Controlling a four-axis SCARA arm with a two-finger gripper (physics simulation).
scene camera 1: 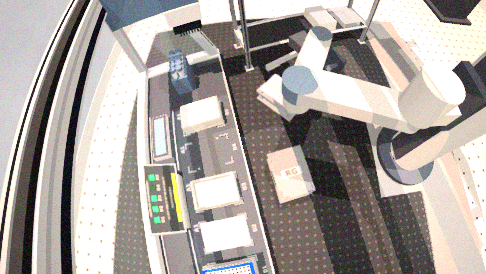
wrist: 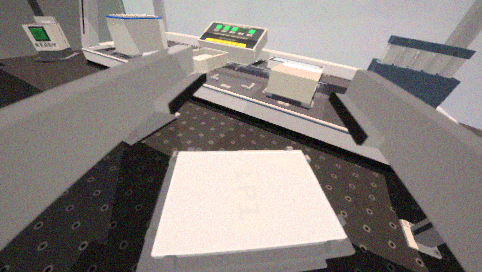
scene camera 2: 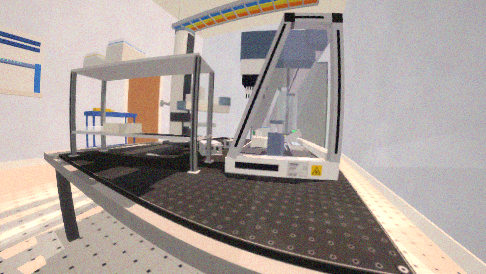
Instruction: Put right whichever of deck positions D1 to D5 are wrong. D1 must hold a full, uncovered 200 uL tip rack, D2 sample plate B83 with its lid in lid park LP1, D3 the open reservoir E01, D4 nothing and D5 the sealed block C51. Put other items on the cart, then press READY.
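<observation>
My gripper is open and empty, its fingers partly drawn in, above and beyond the white lid lying on park LP1; the arm hides it in scene camera 1. A blue-rimmed tip rack stands at D1. A flat white plate lies at D2, its label unreadable. An open reservoir stands at D3. D4 shows bare corner marks. A cream block stands at D5. READY is lit green.
The RG stand is beside the deck. A blue tube rack stands beyond D5. The console shows several green lights. A shelf unit holds pale boxes. A blue cart stands behind.
</observation>
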